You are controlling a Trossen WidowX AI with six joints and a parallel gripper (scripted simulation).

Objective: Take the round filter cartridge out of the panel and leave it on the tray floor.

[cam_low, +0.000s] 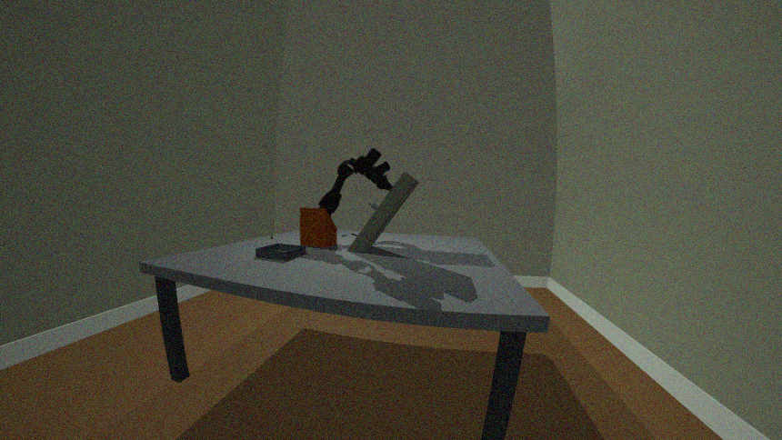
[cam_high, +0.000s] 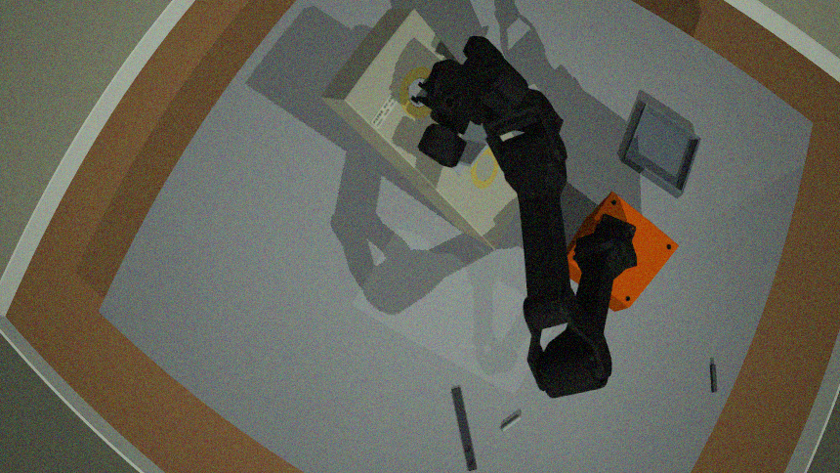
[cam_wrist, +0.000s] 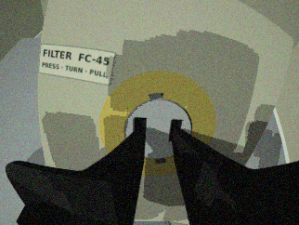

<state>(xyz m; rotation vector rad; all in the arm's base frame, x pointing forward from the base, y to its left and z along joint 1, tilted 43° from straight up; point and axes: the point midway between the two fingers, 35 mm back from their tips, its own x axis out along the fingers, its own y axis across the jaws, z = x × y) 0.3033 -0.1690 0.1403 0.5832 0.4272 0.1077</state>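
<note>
The filter cartridge lies 1 cm ahead of my gripper tip and 1 cm below it. From my gripper tip the other things lie so: tray 45 cm behind, 24 cm to the right, 28 cm below.
</note>
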